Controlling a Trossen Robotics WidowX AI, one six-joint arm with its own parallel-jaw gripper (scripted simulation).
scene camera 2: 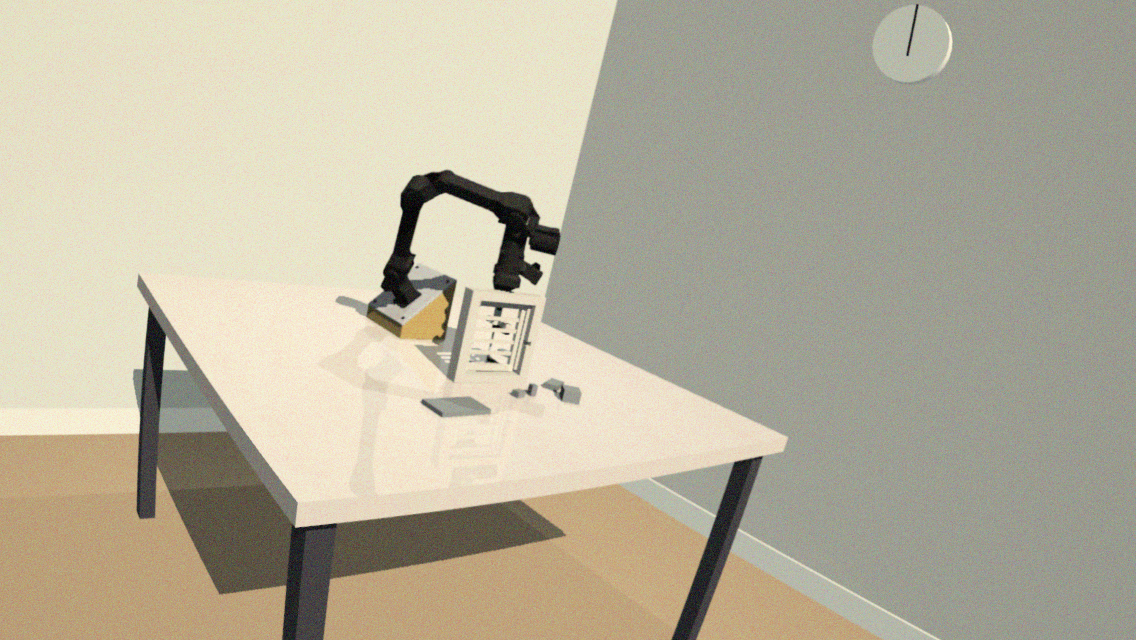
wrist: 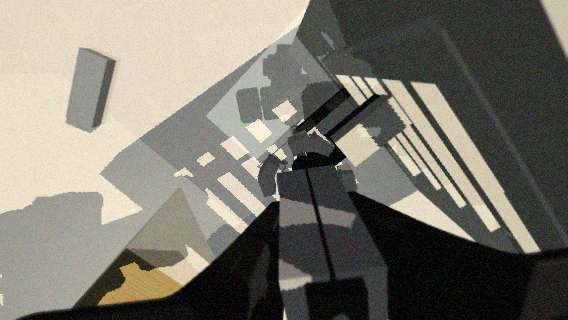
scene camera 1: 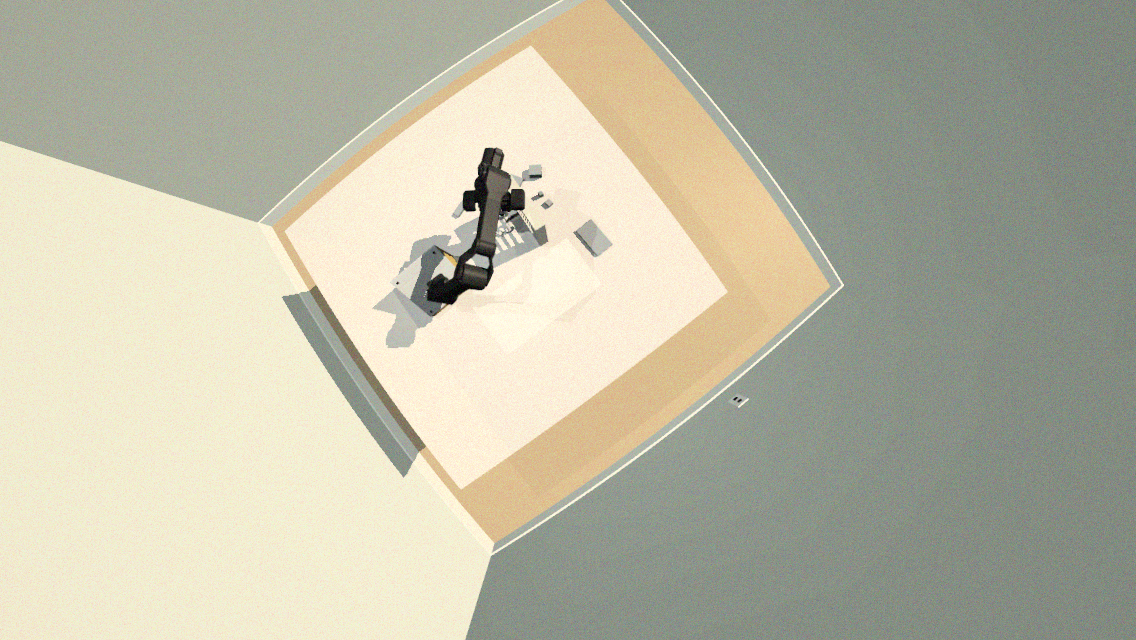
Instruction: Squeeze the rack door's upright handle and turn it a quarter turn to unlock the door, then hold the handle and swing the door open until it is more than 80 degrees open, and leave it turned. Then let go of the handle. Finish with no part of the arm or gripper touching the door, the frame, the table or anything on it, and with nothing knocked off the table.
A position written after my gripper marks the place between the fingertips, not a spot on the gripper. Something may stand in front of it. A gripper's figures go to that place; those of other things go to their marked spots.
Scene:
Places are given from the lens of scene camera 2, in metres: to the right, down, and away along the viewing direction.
my gripper (scene camera 2: 498, 309): -0.17, -0.03, 1.75
flat grey plate (scene camera 2: 464, 406): -0.21, 0.17, 1.45
white rack (scene camera 2: 472, 298): -0.21, -0.05, 1.58

